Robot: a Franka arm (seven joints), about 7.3 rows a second.
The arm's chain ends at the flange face. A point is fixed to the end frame.
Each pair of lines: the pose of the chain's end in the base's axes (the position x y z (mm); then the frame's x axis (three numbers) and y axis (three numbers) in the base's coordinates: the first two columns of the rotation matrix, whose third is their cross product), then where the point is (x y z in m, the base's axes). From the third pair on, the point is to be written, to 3 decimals.
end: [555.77 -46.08 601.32 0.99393 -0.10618 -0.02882 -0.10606 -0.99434 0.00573]
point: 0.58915 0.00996 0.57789
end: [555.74 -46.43 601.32 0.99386 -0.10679 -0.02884 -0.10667 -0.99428 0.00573]
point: 0.58915 0.00959 0.57788
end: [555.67 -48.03 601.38 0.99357 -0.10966 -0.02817 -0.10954 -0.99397 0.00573]
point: 0.589 0.008 0.578
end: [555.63 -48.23 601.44 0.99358 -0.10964 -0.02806 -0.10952 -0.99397 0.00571]
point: 0.589 0.008 0.578
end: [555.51 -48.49 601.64 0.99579 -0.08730 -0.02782 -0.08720 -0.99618 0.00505]
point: 0.588 0.008 0.578
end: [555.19 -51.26 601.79 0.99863 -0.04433 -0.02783 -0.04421 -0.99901 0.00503]
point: 0.585 0.007 0.578
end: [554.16 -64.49 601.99 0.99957 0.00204 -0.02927 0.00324 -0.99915 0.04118]
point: 0.581 -0.006 0.576
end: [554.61 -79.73 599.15 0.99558 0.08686 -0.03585 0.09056 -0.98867 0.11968]
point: 0.576 -0.021 0.569
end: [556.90 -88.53 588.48 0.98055 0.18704 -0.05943 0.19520 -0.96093 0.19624]
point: 0.572 -0.031 0.553
